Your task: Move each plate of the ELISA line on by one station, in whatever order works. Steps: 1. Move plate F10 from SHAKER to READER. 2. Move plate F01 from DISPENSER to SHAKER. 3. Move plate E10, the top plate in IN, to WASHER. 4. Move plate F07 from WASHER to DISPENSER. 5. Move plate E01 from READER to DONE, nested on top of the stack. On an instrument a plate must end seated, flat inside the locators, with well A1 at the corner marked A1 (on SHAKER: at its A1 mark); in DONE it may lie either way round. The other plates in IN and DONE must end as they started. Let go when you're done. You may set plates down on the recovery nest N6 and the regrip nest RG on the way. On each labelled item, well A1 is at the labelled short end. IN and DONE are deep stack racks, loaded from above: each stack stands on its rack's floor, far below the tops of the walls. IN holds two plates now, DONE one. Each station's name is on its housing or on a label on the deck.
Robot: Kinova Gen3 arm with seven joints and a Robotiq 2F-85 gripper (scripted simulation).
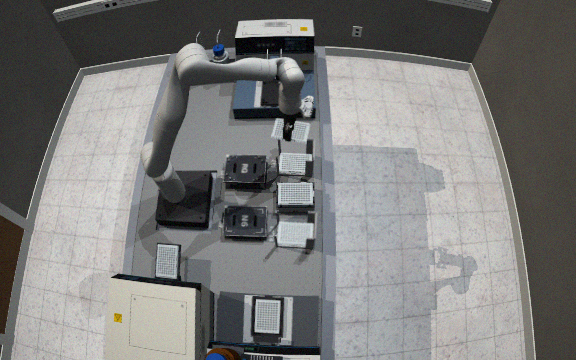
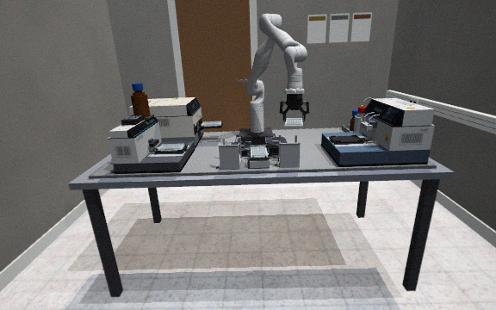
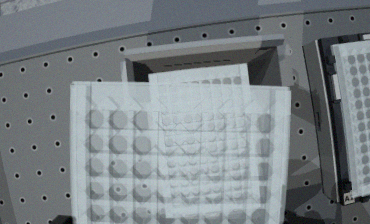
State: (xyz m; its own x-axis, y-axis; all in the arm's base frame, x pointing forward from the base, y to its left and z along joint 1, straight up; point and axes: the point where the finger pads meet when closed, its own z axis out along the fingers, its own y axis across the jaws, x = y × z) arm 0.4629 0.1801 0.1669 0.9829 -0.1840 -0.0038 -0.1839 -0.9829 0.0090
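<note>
The washer nest is 80 mm behind my hand, 290 mm to the left of it and 130 mm below it. The rest, counted from my hand: dark pull-out tray: 440 mm behind, 480 mm to the right, 110 mm below; regrip nest: 180 mm behind, 80 mm to the right, 160 mm below.
</note>
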